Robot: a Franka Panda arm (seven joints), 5 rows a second.
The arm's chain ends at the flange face. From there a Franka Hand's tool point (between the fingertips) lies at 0.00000 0.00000 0.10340 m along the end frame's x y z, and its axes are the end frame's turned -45 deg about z.
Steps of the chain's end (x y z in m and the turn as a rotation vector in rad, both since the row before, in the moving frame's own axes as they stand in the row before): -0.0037, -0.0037, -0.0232, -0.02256, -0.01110, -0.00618; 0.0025, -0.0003, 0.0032, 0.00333, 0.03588, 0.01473; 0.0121, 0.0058, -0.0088, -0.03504, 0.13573, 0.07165; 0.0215, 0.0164, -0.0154, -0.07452, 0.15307, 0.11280; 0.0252, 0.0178, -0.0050, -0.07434, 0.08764, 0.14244
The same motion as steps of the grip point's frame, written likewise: -0.0025, -0.0044, -0.0232, -0.00810, -0.02380, -0.00618; 0.0048, 0.0040, 0.0031, -0.02302, 0.02773, 0.01473; 0.0113, 0.0254, -0.0098, -0.12075, 0.07120, 0.07165; 0.0084, 0.0436, -0.0169, -0.16093, 0.05554, 0.11280; 0.0054, 0.0423, -0.0057, -0.11454, 0.00940, 0.14244
